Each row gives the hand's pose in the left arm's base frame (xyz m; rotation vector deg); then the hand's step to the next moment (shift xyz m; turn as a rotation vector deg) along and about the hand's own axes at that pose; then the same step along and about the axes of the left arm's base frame.
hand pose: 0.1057 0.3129 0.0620 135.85 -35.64 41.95
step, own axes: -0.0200 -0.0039 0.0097 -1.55 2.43 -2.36
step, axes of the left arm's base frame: -0.0092 0.0018 -0.0205 -3.37 0.14 1.58
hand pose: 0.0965 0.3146 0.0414 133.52 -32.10 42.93
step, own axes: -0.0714 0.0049 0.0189 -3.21 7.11 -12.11
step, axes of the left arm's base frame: -0.0492 -0.0020 -0.0553 -10.79 3.62 8.84
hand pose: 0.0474 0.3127 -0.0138 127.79 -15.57 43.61
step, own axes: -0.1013 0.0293 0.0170 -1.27 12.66 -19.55
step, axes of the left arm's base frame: -0.0856 -0.0364 -0.0525 -14.76 5.16 17.31
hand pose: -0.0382 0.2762 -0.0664 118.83 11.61 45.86
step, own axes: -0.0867 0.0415 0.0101 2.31 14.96 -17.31
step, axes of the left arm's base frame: -0.0675 -0.0681 -0.0119 -10.94 3.76 19.87
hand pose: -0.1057 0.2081 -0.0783 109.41 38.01 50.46
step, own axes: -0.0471 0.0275 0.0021 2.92 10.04 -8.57
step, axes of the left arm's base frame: -0.0241 -0.0481 0.0092 -4.10 1.99 12.73
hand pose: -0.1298 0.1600 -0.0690 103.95 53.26 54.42
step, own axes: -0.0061 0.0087 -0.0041 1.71 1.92 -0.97
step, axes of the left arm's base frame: -0.0044 -0.0069 0.0079 0.30 1.15 2.48
